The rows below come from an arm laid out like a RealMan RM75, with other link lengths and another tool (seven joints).
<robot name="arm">
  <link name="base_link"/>
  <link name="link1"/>
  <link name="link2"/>
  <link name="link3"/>
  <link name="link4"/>
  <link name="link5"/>
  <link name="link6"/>
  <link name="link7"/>
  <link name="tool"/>
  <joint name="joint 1" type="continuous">
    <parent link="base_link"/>
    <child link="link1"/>
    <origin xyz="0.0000 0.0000 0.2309"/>
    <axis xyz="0 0 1"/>
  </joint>
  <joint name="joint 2" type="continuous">
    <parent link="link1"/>
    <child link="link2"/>
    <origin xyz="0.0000 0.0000 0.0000"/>
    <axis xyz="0 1 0"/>
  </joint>
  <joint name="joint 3" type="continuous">
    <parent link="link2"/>
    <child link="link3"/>
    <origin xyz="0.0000 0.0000 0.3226"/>
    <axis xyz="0 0 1"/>
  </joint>
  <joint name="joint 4" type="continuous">
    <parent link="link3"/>
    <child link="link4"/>
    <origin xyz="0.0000 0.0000 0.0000"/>
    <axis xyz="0 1 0"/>
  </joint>
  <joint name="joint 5" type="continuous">
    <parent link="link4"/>
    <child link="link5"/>
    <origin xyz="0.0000 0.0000 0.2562"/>
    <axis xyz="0 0 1"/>
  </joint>
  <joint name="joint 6" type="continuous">
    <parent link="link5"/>
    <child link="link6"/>
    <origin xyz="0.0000 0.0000 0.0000"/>
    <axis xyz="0 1 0"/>
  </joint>
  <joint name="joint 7" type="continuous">
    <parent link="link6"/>
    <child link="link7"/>
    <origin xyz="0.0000 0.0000 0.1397"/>
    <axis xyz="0 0 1"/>
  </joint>
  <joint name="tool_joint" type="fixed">
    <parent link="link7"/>
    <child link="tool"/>
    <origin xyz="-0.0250 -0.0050 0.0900" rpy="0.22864 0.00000 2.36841"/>
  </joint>
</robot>
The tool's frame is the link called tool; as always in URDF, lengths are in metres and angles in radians. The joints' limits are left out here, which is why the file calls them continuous.
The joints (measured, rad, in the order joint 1, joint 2, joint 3, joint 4, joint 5, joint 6, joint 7), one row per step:
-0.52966, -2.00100, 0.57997, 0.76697, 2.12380, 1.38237, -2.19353
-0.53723, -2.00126, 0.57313, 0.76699, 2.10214, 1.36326, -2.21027
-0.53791, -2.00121, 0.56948, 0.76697, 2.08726, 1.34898, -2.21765
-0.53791, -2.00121, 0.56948, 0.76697, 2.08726, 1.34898, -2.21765
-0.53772, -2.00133, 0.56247, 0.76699, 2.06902, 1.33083, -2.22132
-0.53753, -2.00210, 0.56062, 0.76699, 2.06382, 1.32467, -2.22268
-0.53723, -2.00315, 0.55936, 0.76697, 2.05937, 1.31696, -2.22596
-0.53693, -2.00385, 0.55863, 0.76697, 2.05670, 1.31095, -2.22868
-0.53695, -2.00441, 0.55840, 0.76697, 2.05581, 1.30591, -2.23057
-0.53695, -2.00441, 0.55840, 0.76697, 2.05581, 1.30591, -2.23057
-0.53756, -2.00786, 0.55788, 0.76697, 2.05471, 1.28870, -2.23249
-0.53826, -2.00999, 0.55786, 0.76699, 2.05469, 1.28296, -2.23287
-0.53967, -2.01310, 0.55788, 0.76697, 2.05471, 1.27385, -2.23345
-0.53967, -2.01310, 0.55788, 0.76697, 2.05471, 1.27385, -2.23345
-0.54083, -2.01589, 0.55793, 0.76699, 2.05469, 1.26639, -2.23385
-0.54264, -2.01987, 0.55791, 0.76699, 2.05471, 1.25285, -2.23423
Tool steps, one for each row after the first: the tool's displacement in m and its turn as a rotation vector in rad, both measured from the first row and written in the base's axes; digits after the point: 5 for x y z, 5 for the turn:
0.00475, 0.00851, 0.00450, 0.03015, -0.02182, 0.01247
0.00561, 0.01277, 0.00774, 0.05151, -0.03354, 0.02246
0.00561, 0.01277, 0.00774, 0.05151, -0.03354, 0.02246
0.00575, 0.01776, 0.01235, 0.08080, -0.04591, 0.03301
0.00575, 0.01916, 0.01333, 0.08935, -0.04981, 0.03689
0.00547, 0.02057, 0.01409, 0.09775, -0.05363, 0.04308
0.00508, 0.02156, 0.01464, 0.10370, -0.05586, 0.04815
0.00465, 0.02233, 0.01491, 0.10770, -0.05624, 0.05196
0.00465, 0.02233, 0.01491, 0.10770, -0.05624, 0.05196
0.00338, 0.02480, 0.01475, 0.11988, -0.05436, 0.06132
0.00336, 0.02563, 0.01408, 0.12313, -0.05406, 0.06381
0.00341, 0.02708, 0.01314, 0.12832, -0.05333, 0.06746
0.00341, 0.02708, 0.01314, 0.12832, -0.05333, 0.06746
0.00352, 0.02823, 0.01225, 0.13247, -0.05289, 0.07037
0.00329, 0.03034, 0.01127, 0.14064, -0.05095, 0.07569

